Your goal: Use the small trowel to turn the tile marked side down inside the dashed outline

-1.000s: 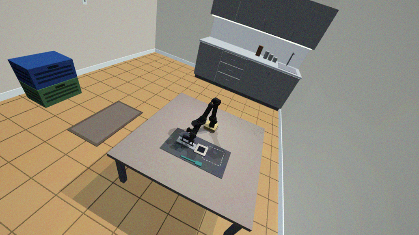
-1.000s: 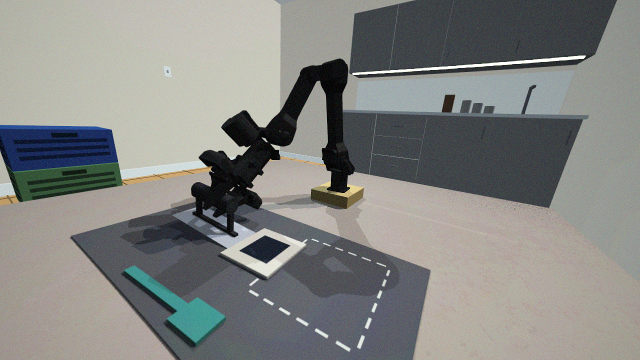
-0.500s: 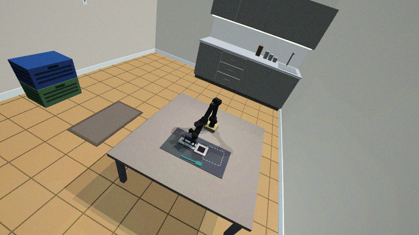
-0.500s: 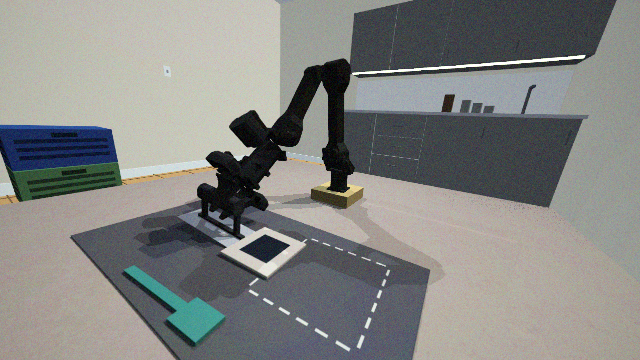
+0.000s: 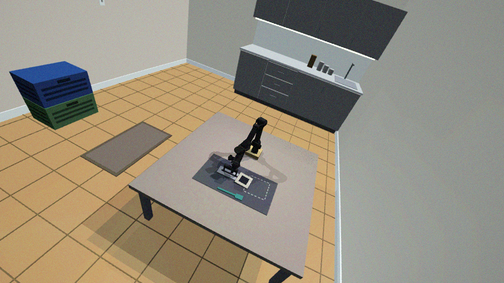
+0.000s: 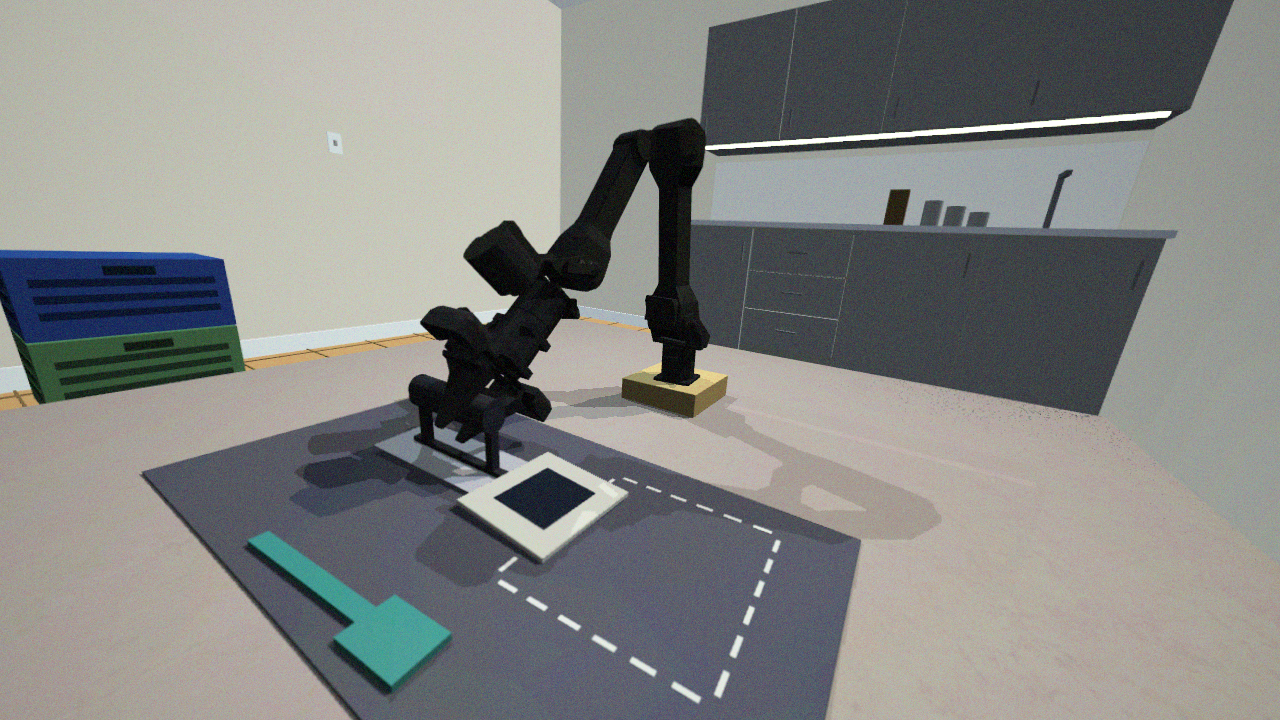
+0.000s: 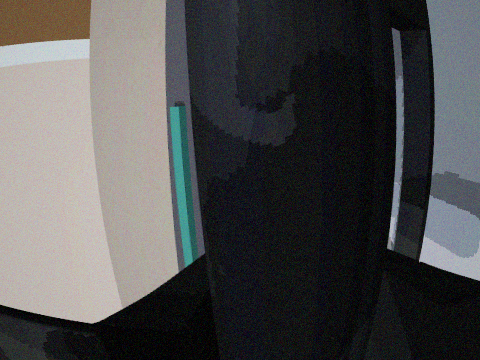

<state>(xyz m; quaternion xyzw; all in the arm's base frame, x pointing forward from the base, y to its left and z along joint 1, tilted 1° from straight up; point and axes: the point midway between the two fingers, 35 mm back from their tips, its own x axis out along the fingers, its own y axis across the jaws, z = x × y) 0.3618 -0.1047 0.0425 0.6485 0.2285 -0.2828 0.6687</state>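
Right now the dark mat is 70 mm to the left of my gripper tip, 70 mm below it and 10 mm ahead of it. Round my gripper tip: cream tile 110 mm to the left, 50 mm below, 20 mm behind; then teal trowel 150 mm ahead, 70 mm to the left, 50 mm below.
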